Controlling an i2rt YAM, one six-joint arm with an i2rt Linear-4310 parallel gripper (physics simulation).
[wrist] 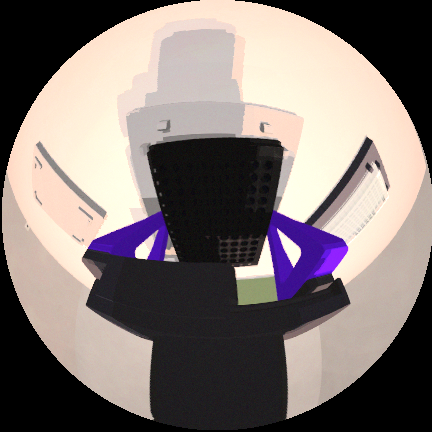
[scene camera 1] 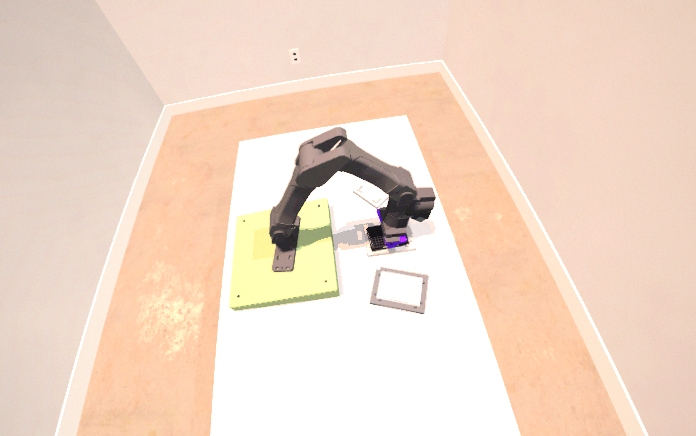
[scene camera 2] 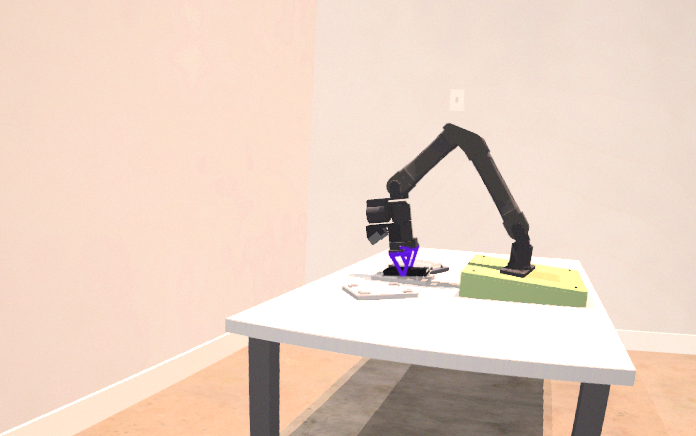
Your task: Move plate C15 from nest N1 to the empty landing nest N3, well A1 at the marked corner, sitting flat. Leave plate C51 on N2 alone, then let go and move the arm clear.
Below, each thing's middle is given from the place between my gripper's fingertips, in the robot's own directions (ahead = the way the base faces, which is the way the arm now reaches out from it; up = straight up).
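Scene:
The black perforated plate [wrist: 216, 195] is 10 mm above my hand. As for the pale plate [scene camera 1: 405, 289], I see that it is 30 mm ahead of my hand and 180 mm to the right of it.

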